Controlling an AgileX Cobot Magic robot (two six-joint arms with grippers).
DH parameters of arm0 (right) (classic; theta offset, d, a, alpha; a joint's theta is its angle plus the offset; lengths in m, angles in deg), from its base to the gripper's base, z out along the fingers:
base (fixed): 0 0 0 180
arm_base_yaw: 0 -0.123 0 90
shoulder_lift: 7.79 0 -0.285 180
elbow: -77.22 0 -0.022 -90
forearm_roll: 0 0.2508 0 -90
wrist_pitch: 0 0 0.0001 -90
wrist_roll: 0 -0.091 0 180
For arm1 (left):
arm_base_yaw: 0 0.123 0 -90
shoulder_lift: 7.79 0 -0.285 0
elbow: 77.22 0 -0.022 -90
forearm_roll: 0 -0.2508 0 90
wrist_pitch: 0 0 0.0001 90
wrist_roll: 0 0.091 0 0
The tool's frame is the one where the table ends.
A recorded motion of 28 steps. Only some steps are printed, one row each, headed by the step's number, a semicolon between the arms.
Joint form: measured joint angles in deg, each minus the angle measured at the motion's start. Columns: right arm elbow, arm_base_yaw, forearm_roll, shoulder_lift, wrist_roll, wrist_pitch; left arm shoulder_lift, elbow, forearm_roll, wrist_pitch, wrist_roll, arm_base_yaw.
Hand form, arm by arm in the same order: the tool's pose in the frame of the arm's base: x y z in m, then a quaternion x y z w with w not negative. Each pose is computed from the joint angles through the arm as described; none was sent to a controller.
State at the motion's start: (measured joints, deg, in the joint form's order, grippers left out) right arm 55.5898 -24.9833 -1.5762 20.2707 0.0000 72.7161; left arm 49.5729 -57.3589 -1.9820 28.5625 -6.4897 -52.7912
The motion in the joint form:
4: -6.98 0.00 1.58 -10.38 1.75 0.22; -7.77 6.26 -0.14 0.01 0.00 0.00
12: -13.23 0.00 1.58 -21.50 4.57 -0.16; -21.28 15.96 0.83 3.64 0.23 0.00
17: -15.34 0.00 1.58 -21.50 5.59 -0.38; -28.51 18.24 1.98 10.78 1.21 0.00
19: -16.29 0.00 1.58 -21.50 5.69 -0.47; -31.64 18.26 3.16 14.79 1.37 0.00
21: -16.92 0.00 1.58 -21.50 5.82 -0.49; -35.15 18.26 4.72 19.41 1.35 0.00
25: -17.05 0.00 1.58 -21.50 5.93 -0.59; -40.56 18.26 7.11 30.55 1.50 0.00
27: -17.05 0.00 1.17 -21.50 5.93 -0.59; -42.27 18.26 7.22 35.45 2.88 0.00
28: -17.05 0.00 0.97 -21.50 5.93 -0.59; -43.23 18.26 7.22 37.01 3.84 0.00
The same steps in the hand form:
4: -0.0236 -0.0110 0.3542 -0.19943 0.83926 0.10189 0.49546; 0.0866 -0.1113 0.4007 0.31717 0.72293 -0.28870 0.54169
12: -0.0459 -0.0214 0.3211 -0.21389 0.81083 0.09657 0.53618; 0.0549 -0.0707 0.3674 0.31461 0.72307 -0.29480 0.53971
17: -0.0403 -0.0188 0.3128 -0.22343 0.81745 0.08945 0.52331; 0.0362 -0.0477 0.3533 0.32235 0.73239 -0.29107 0.52438
19: -0.0380 -0.0177 0.3089 -0.22519 0.82107 0.08793 0.51711; 0.0265 -0.0371 0.3500 0.32357 0.73693 -0.29614 0.51434
21: -0.0364 -0.0170 0.3063 -0.22686 0.82350 0.08659 0.51273; 0.0153 -0.0255 0.3454 0.32500 0.74233 -0.30431 0.50072
25: -0.0360 -0.0168 0.3059 -0.22769 0.82341 0.08606 0.51259; -0.0040 -0.0063 0.3306 0.34101 0.76548 -0.30188 0.45455
27: -0.0358 -0.0174 0.3059 -0.22689 0.82363 0.08262 0.51316; -0.0101 0.0009 0.3236 0.35878 0.77365 -0.28595 0.43701
28: -0.0357 -0.0176 0.3059 -0.22649 0.82373 0.08095 0.51344; -0.0129 0.0044 0.3212 0.36730 0.77265 -0.28010 0.43549

